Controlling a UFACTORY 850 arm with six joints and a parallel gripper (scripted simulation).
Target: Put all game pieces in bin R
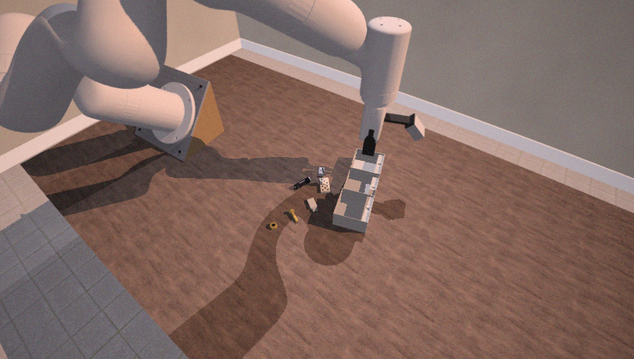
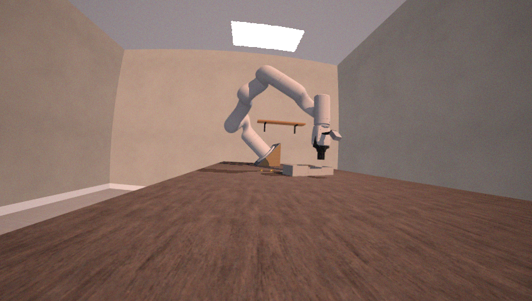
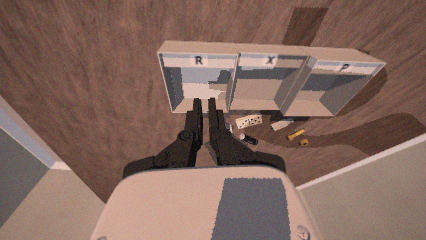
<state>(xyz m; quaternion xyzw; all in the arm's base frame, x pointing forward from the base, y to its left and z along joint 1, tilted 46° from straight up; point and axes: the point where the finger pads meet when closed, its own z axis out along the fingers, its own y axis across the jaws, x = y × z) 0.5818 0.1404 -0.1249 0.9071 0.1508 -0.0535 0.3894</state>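
Now: the domino 7 cm behind my hand, 11 cm to the right of it and 9 cm below it. From my hand the other things lie so: white usb stick: 6 cm behind, 19 cm to the right, 9 cm below; black marker-like stick: 12 cm behind, 14 cm to the right, 9 cm below; bin: 2 cm ahead, 7 cm to the right, 7 cm below.
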